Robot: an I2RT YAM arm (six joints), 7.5 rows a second.
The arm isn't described. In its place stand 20 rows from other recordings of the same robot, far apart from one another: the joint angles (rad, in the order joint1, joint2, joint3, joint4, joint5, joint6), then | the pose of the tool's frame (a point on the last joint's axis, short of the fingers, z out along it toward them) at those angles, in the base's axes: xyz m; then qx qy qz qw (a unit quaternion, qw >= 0).
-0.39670 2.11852 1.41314 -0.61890 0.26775 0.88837 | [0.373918 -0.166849 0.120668 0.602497 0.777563 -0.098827 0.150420]
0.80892 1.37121 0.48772 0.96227 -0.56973 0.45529 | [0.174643 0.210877 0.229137 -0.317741 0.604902 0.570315 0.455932]
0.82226 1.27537 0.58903 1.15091 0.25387 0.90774 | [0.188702 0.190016 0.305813 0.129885 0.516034 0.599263 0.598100]
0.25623 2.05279 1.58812 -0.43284 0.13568 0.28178 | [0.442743 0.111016 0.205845 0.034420 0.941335 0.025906 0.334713]
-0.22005 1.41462 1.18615 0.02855 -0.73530 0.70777 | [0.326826 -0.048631 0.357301 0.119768 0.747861 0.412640 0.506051]
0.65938 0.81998 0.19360 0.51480 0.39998 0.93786 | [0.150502 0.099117 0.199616 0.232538 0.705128 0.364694 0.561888]
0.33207 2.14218 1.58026 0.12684 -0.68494 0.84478 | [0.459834 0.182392 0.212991 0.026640 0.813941 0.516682 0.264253]
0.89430 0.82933 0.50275 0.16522 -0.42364 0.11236 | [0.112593 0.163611 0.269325 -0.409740 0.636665 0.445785 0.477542]
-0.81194 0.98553 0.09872 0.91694 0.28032 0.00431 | [0.119212 -0.140028 0.184846 0.365699 0.593118 -0.368692 0.615257]
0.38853 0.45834 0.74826 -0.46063 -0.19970 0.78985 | [0.097440 0.047517 0.339347 0.088748 0.758536 0.419604 0.490591]
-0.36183 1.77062 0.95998 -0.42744 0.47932 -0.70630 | [0.292708 -0.128342 0.136235 -0.125463 0.950570 -0.283379 0.019296]
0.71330 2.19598 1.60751 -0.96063 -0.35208 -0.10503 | [0.304983 0.280132 0.134087 0.393415 -0.902465 -0.170283 0.042253]
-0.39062 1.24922 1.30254 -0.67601 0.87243 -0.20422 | [0.226997 -0.122960 0.380432 0.267087 0.784959 -0.480666 0.285418]
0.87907 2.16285 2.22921 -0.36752 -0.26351 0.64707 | [0.319002 0.399694 0.376535 -0.169769 0.783819 0.482766 0.351770]
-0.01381 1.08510 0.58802 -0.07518 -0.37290 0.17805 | [0.230957 0.009781 0.224851 -0.005711 0.867252 0.200788 0.455550]
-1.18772 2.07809 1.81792 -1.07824 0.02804 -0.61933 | [0.158184 -0.395201 0.232570 0.280027 0.952866 -0.099675 0.060799]
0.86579 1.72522 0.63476 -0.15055 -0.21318 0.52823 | [0.164216 0.204619 0.081878 -0.181976 0.963967 0.185241 0.057781]
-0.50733 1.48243 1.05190 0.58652 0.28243 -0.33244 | [0.302196 -0.179329 0.345553 0.162755 0.631593 -0.390276 0.649836]
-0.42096 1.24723 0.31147 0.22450 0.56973 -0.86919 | [0.182419 -0.102713 0.134283 -0.079727 0.876632 -0.444560 0.165912]
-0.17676 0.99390 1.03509 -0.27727 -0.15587 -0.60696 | [0.221942 -0.034030 0.379280 -0.214219 0.754744 -0.179133 0.593618]
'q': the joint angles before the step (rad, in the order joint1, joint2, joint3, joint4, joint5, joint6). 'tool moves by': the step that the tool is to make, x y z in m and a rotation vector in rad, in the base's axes. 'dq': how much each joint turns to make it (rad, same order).
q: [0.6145, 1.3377, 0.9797, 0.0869, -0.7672, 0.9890]
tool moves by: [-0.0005, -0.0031, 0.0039, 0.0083, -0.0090, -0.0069]
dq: [-0.0075, -0.0120, 0.0014, 0.0002, -0.0010, 0.0020]
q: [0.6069, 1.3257, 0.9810, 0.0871, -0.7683, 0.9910]
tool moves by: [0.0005, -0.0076, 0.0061, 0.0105, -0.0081, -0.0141]
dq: [-0.0226, -0.0200, 0.0038, -0.0094, -0.0093, 0.0027]
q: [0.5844, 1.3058, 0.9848, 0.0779, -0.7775, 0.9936]
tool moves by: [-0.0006, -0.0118, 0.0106, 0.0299, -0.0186, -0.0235]
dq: [-0.0338, -0.0351, 0.0000, 0.0093, -0.0134, 0.0178]
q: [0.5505, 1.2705, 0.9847, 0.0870, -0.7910, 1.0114]
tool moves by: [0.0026, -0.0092, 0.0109, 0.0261, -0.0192, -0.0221]
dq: [-0.0331, -0.0156, 0.0167, 0.0084, -0.0130, 0.0151]
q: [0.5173, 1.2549, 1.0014, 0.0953, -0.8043, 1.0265]
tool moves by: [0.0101, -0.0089, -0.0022, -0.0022, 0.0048, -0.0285]
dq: [-0.0450, 0.0163, 0.0051, 0.0034, -0.0164, -0.0034]
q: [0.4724, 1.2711, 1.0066, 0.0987, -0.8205, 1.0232]
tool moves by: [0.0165, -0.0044, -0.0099, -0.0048, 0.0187, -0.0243]
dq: [-0.0388, 0.0518, 0.0042, 0.0300, -0.0150, 0.0019]
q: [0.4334, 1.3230, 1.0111, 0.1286, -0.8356, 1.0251]
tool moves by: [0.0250, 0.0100, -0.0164, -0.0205, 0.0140, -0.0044]
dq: [-0.0041, 0.1137, 0.0390, 0.0396, 0.0028, -0.0185]
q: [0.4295, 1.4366, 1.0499, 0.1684, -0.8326, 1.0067]
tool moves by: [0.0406, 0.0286, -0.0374, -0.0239, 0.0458, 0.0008]
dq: [0.0256, 0.2187, 0.0799, 0.0914, 0.0245, 0.0059]
